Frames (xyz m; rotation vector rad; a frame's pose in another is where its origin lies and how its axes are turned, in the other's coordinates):
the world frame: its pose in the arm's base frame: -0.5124 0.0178 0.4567 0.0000 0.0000 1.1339
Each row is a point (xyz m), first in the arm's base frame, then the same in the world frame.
Working: the arm's base frame: its pose in the world frame: 0.2007 -0.4718 -0.4567 0.0000 0.0000 -1.1339

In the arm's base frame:
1: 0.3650 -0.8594 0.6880
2: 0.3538 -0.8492 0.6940
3: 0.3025 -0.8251 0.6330
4: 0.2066 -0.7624 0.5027
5: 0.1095 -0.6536 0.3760
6: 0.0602 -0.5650 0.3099
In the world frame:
1: -0.4236 -1.1662 0.2313
2: -0.4190 -1.1517 0.2373
3: -0.4189 -1.0950 0.1763
4: -0.4027 -0.9816 0.0460
5: -0.3452 -0.8476 -0.0807
6: -0.2858 -0.7654 -0.1468

